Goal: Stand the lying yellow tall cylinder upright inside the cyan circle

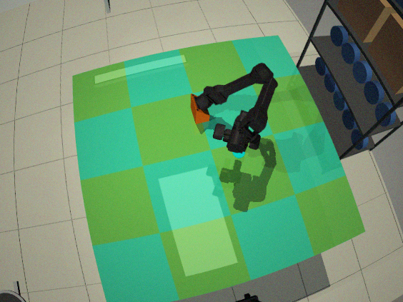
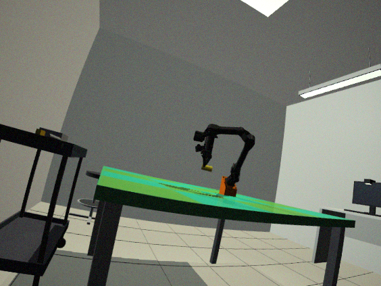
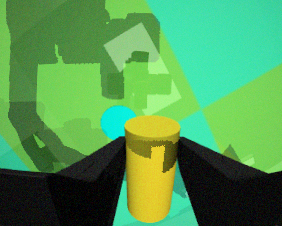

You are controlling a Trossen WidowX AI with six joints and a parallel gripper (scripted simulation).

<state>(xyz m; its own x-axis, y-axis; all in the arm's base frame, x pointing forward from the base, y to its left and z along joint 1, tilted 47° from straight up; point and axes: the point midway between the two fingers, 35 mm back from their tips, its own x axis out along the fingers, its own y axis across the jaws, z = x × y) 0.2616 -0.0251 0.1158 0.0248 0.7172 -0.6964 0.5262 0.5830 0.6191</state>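
Right now my gripper tip is 2 cm past the cyan circle, 5 cm to the right of it and 15 cm above it. Round my gripper tip: yellow cylinder: 2 cm behind, 1 cm to the left.
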